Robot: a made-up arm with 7 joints. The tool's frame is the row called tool.
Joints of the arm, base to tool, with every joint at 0 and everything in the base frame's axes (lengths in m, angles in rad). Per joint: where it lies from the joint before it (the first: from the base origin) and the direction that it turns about. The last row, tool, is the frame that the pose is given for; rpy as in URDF.
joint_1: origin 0.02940 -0.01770 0.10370 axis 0 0.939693 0.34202
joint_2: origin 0.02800 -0.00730 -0.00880 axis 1 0 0
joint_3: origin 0.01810 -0.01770 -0.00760 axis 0 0 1
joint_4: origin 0.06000 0.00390 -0.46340 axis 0 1 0
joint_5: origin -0.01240 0.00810 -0.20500 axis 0 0 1
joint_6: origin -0.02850 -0.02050 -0.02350 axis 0 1 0
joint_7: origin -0.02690 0.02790 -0.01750 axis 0 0 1
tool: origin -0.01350 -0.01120 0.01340 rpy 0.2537 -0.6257 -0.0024
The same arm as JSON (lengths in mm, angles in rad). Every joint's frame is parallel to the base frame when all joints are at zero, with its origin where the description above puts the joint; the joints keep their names.
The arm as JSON. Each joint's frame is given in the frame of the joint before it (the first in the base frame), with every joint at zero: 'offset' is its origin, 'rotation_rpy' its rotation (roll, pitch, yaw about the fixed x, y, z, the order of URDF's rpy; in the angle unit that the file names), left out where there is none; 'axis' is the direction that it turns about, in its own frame. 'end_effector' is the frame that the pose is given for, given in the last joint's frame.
{"length_unit": "mm", "angle_unit": "rad", "chain": [
  {"id": "joint_1", "offset": [29.4, -17.7, 103.7], "axis": [0.0, 0.9397, 0.342]},
  {"id": "joint_2", "offset": [28.0, -7.3, -8.8], "axis": "+x"},
  {"id": "joint_3", "offset": [18.1, -17.7, -7.6], "axis": "+z"},
  {"id": "joint_4", "offset": [60.0, 3.9, -463.4], "axis": "+y"},
  {"id": "joint_5", "offset": [-12.4, 8.1, -205.0], "axis": "+z"},
  {"id": "joint_6", "offset": [-28.5, -20.5, -23.5], "axis": "+y"},
  {"id": "joint_7", "offset": [-26.9, 27.9, -17.5], "axis": "+z"}
], "end_effector": {"offset": [-13.5, -11.2, 13.4], "rotation_rpy": [0.2537, -0.6257, -0.0024]}}

